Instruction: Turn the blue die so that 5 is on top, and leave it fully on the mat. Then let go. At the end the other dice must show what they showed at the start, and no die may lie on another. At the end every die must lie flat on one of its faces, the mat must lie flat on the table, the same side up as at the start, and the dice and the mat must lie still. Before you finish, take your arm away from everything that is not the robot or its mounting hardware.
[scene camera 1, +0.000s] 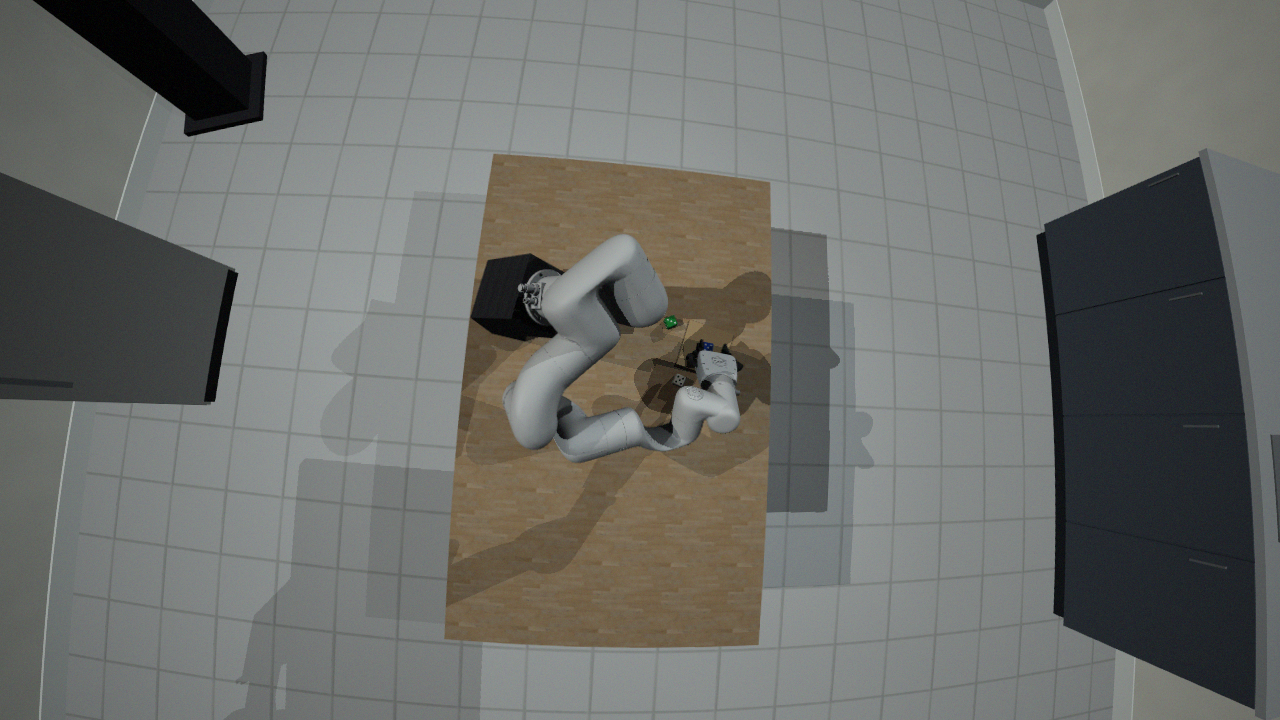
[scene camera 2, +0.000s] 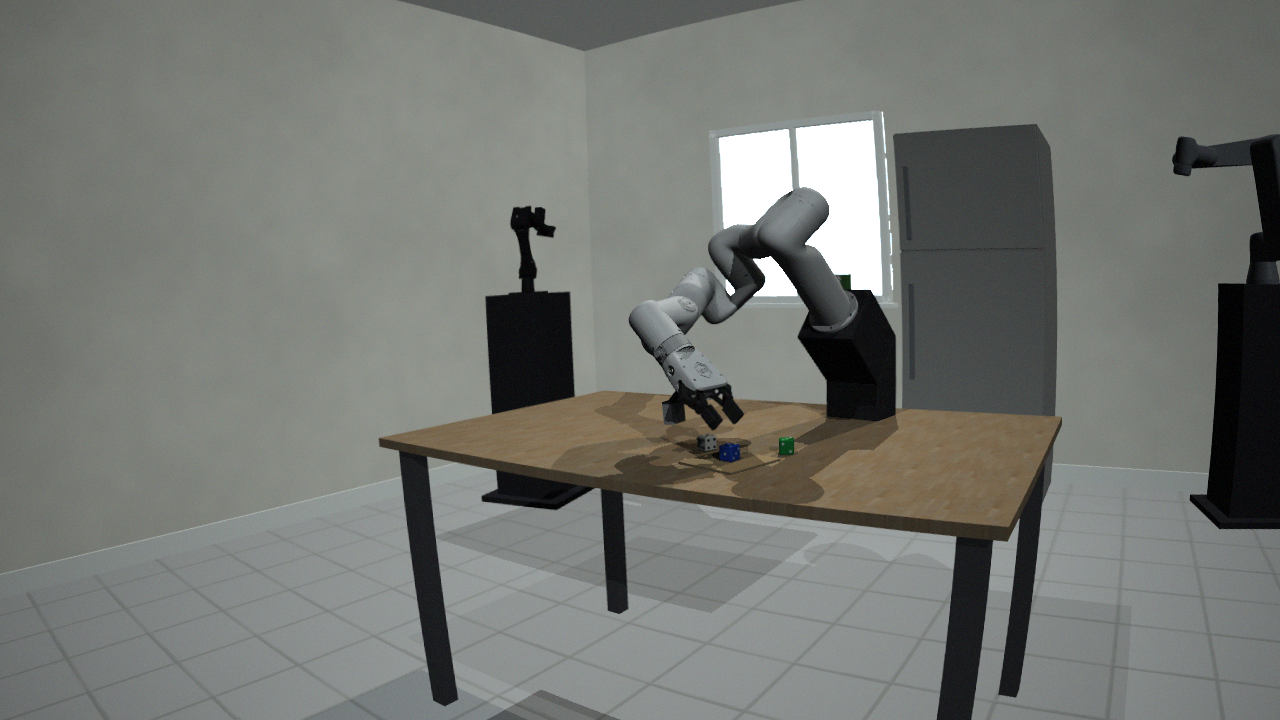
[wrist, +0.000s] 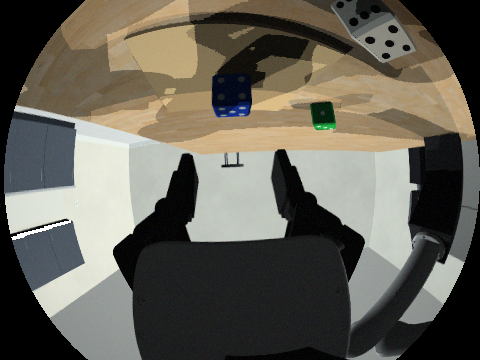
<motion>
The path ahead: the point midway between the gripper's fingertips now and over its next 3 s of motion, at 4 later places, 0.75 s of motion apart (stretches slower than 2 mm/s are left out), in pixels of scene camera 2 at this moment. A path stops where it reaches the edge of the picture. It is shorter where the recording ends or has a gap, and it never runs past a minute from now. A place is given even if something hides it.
My gripper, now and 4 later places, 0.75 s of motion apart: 728, 422; 728, 416; 728, 415; 728, 413; 728, 390
</motion>
